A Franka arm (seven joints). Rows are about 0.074 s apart.
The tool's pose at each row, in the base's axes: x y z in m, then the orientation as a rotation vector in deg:
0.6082 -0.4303 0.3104 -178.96 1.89 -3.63
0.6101 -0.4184 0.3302 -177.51 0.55 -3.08
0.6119 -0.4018 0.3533 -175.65 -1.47 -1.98
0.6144 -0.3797 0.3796 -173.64 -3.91 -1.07
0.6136 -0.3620 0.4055 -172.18 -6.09 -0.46
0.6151 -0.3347 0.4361 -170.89 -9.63 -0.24
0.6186 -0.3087 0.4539 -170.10 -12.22 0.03
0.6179 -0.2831 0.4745 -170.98 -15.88 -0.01
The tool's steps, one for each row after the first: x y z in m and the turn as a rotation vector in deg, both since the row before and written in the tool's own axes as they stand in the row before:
0.0024 -0.0123 -0.0195 1.48 -0.36 -0.82
0.0025 -0.0176 -0.0223 1.89 -0.73 -1.27
0.0035 -0.0240 -0.0245 2.00 -0.63 -1.57
0.0004 -0.0205 -0.0238 1.42 -0.45 -1.44
0.0037 -0.0310 -0.0267 1.15 -0.27 -2.37
0.0066 -0.0279 -0.0136 0.64 -0.28 -1.74
0.0032 -0.0285 -0.0161 -1.16 -0.25 -2.38

